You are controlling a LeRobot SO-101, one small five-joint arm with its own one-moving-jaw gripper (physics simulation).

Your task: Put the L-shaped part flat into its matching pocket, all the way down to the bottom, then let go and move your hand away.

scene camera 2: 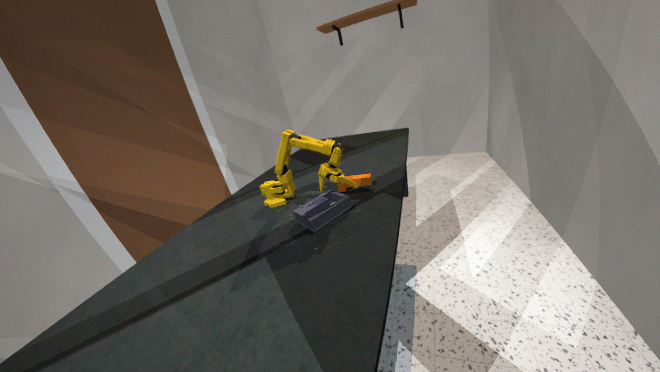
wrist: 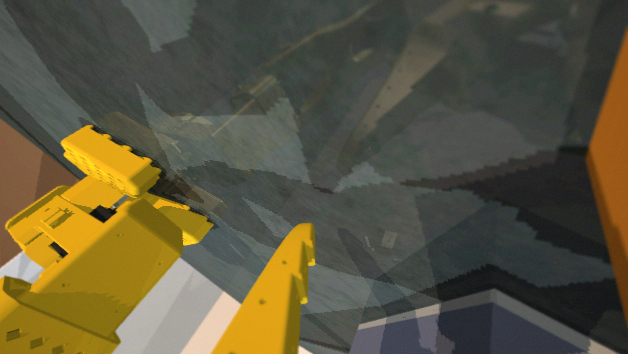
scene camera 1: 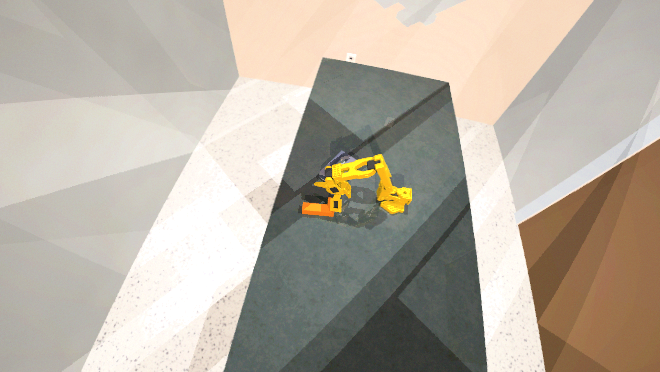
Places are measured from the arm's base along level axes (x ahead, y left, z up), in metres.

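Pixels of known places: hand, its tool point: (scene camera 2: 322, 191) (wrist: 314, 238) (scene camera 1: 349, 197); arm's base, origin of its link: (scene camera 2: 284, 199) (wrist: 166, 190) (scene camera 1: 387, 199).
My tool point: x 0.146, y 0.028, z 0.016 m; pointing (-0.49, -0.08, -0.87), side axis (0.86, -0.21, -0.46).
Ahead of a thing's pixels: the offset from my tool point to its top centre. Level surfaces: height alone.
The orange L-shaped part {dz +0.014, dx +0.102, dy +0.058 m} (scene camera 1: 315, 207) (scene camera 2: 364, 180) (wrist: 614, 165) lies on the dark table, outside the tray; its edge shows at the right of the wrist view. The dark grey-purple tray {dz +0.021, dx +0.051, dy -0.111 m} (scene camera 1: 342, 158) (scene camera 2: 320, 217) (wrist: 465, 327) with the pocket stands beside it, partly behind the arm in scene camera 1. Its pocket floor is hard to make out. My gripper (scene camera 1: 326, 197) (scene camera 2: 339, 188) is fully open and empty, above the table between the arm's base and the part, near both part and tray. In the wrist view one notched jaw (wrist: 285, 290) shows. In scene camera 2 the jaws partly cover the part.
The glossy dark table {dz -0.016 m} (scene camera 1: 300, 300) (scene camera 2: 200, 285) carries the arm, and its long edge runs close past the part and tray. The yellow arm base (scene camera 1: 397, 201) (scene camera 2: 274, 194) (wrist: 110, 160) stands farther from that edge. A brown wall shelf (scene camera 2: 370, 16) hangs far behind.
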